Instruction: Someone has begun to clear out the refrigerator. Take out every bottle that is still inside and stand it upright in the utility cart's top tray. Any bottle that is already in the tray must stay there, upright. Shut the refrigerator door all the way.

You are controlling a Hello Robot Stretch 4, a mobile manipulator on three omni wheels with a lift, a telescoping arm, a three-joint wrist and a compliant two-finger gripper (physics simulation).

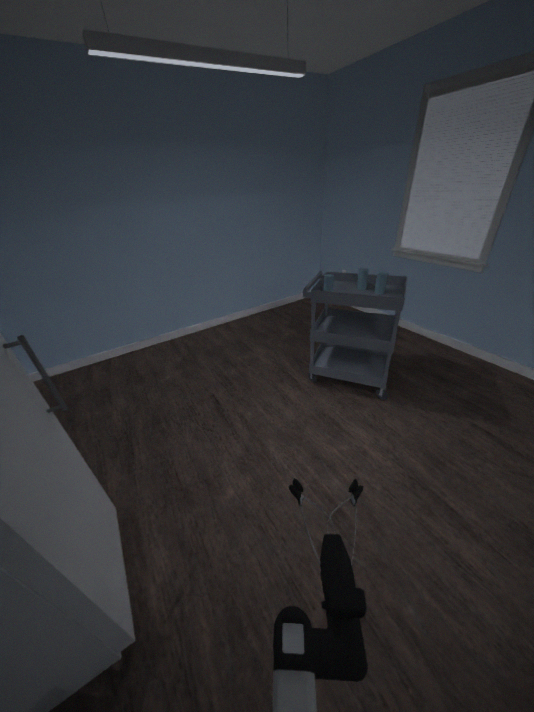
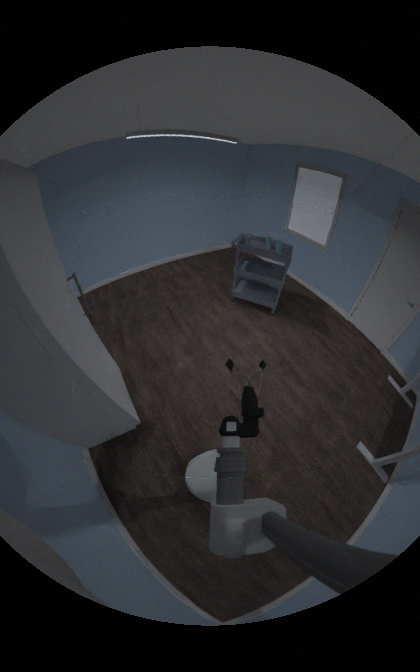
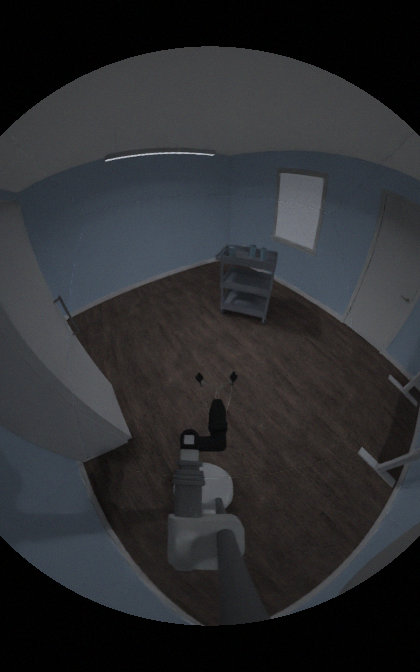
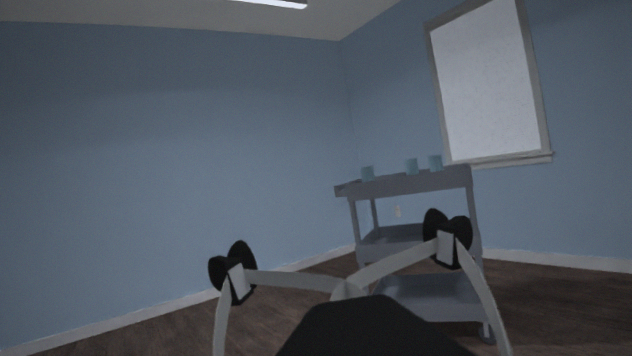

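The white refrigerator (image 1: 51,500) (image 2: 65,350) (image 3: 55,365) stands at the left, with its door handle (image 1: 41,370) (image 2: 81,294) (image 3: 66,312) at the door's far edge. No gap shows between door and body; the inside is hidden. The grey utility cart (image 1: 354,299) (image 2: 262,251) (image 3: 248,261) (image 4: 410,184) stands ahead to the right. Three teal bottles stand upright in its top tray: a left one (image 1: 328,282) (image 4: 367,173), a middle one (image 1: 362,278) (image 4: 411,166) and a right one (image 1: 381,282) (image 4: 435,163). My gripper (image 1: 325,491) (image 2: 246,365) (image 3: 216,377) (image 4: 338,245) is open and empty, above the floor, well short of the cart.
Wood floor (image 1: 229,437) lies between my gripper and the cart. Blue walls meet behind the cart, with a window (image 1: 468,172) (image 4: 487,85) to its right. A closed door (image 2: 387,280) (image 3: 382,280) and white stand legs (image 2: 372,461) (image 3: 377,466) show at the right.
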